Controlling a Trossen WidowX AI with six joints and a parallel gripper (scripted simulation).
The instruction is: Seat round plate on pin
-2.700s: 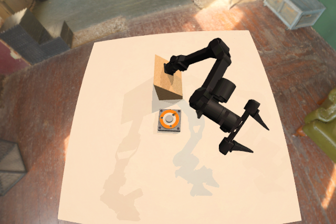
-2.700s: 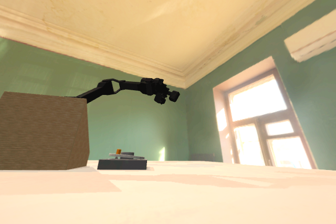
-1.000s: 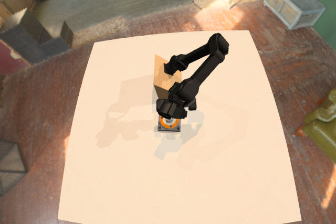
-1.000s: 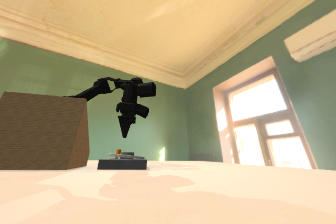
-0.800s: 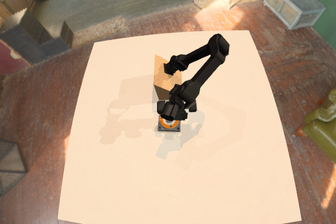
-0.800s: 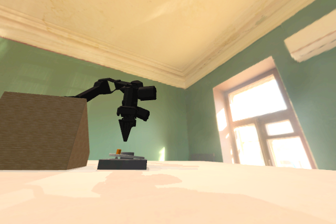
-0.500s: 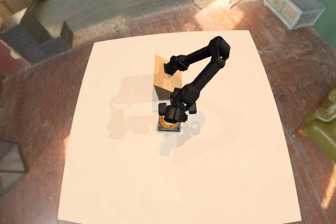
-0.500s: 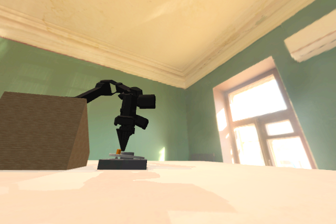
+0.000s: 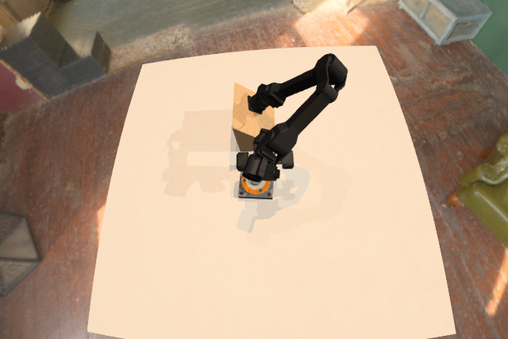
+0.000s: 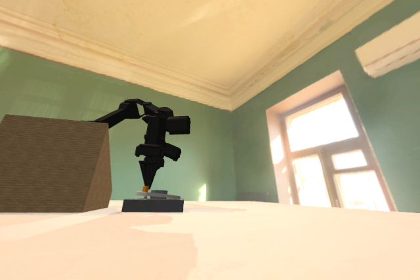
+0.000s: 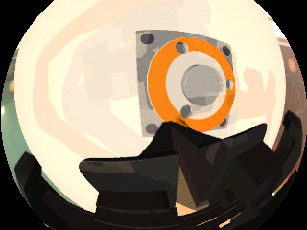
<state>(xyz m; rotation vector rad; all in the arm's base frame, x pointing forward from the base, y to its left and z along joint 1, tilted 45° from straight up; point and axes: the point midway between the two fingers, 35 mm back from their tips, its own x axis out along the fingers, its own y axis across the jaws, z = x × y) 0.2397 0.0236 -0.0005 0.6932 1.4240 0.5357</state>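
Right now the round plate is 3 cm to the right of my gripper tip, 1 cm below it and 1 cm ahead of it. Round my gripper tip: dark square base (4 cm to the right, 3 cm ahead, 2 cm below).
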